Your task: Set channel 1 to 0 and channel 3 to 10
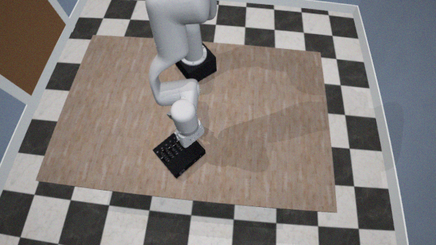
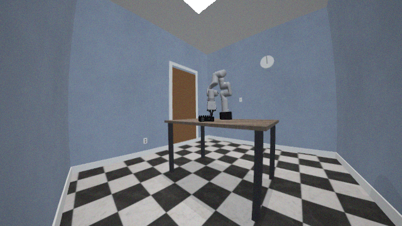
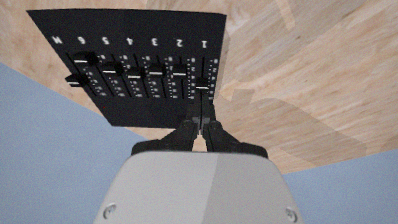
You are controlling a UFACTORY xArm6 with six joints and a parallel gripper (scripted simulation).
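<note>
Now: the channel 1 fader cap 20 mm behind my hand, 20 mm to the right of it and 10 mm below it. From my hand the other things lie so: channel 3 cap 60 mm to the right, 10 mm below; then channel 2 cap 20 mm behind, 40 mm to the right, 10 mm below.
</note>
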